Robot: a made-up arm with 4 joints.
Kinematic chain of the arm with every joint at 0, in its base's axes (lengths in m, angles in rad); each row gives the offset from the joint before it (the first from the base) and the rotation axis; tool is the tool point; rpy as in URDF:
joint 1: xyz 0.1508 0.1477 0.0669 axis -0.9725 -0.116 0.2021
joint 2: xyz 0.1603 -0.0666 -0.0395 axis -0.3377 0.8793 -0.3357
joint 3: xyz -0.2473 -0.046 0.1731 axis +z
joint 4: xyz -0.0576 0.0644 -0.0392 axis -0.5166 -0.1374 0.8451
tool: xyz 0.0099 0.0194 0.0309 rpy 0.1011 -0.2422 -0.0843
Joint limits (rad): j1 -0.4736..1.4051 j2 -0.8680..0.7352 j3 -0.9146..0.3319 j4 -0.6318..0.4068
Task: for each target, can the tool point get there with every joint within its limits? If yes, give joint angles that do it. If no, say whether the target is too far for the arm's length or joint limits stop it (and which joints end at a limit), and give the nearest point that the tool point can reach.
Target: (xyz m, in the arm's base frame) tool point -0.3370 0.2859 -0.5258
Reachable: no: too far | nearest point -0.0456 0.0963 -0.1330 | short by 0.525 m
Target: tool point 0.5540 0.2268 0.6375
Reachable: no: too far | nearest point 0.2384 0.1695 0.2889 | short by 0.474 m
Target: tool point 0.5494 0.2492 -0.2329
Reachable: no: joint limits stop it (at a limit: joint 1, joint 2, joint 3, joint 4) | nearest point 0.1928 0.3652 0.0270 | short by 0.456 m
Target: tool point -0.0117 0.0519 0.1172
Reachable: yes | joints 0.4651 -0.4042 0.0047 -0.2962
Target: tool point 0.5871 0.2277 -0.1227
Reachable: no: joint limits stop it (at a limit: joint 1, joint 2, joint 3, joint 4) | nearest point 0.1928 0.3652 0.0270 | short by 0.444 m
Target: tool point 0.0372 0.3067 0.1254
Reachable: yes | joints 1.1880 0.3107 -0.0399 -0.0374
